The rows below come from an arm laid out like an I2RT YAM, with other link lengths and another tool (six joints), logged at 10 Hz.
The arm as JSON. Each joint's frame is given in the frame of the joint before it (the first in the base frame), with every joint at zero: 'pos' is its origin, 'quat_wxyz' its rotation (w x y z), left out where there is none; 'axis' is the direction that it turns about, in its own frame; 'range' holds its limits. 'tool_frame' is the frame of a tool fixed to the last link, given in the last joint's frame.
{
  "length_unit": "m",
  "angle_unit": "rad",
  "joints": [
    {
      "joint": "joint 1",
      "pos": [
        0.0,
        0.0,
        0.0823
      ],
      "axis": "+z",
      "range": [
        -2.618,
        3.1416
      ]
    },
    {
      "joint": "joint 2",
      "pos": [
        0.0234,
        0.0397,
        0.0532
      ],
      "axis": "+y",
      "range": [
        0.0,
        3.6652
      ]
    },
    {
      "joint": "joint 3",
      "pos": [
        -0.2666,
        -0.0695,
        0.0
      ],
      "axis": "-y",
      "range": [
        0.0,
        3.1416
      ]
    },
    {
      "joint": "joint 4",
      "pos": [
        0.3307,
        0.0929,
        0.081
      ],
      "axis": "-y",
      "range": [
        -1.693,
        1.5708
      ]
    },
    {
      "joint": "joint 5",
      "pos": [
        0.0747,
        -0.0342,
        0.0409
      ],
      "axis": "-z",
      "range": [
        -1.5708,
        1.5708
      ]
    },
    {
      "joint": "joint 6",
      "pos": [
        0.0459,
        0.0,
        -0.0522
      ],
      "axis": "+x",
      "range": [
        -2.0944,
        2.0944
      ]
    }
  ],
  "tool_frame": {
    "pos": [
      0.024,
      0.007,
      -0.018
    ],
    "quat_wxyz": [
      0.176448,
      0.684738,
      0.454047,
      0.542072
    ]
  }
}
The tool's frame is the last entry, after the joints.
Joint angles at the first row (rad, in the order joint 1, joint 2, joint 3, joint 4, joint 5, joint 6):
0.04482 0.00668 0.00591 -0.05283 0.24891 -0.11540
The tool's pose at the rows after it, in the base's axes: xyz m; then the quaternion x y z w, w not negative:
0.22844 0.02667 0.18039 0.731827 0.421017 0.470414 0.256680
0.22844 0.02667 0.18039 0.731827 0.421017 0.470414 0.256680
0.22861 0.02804 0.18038 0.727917 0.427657 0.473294 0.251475
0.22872 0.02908 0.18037 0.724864 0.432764 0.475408 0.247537
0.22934 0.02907 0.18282 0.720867 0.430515 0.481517 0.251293
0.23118 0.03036 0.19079 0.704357 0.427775 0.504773 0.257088
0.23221 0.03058 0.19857 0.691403 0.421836 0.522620 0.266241
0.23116 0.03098 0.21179 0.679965 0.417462 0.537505 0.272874
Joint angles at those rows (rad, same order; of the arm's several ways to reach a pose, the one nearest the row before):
0.04480 0.00671 0.00592 -0.05281 0.24889 -0.11540
0.04480 0.00671 0.00592 -0.05281 0.24889 -0.11540
0.04482 0.00669 0.00591 -0.05283 0.22946 -0.11463
0.04480 0.00662 0.00589 -0.05287 0.21456 -0.11425
0.04482 0.00666 0.00592 -0.03569 0.21496 -0.11501
0.04485 0.00665 0.00591 0.01962 0.19858 -0.11158
0.04482 0.00672 0.00782 0.06699 0.19588 -0.11196
0.04556 0.00861 0.03032 0.08682 0.19205 -0.11158

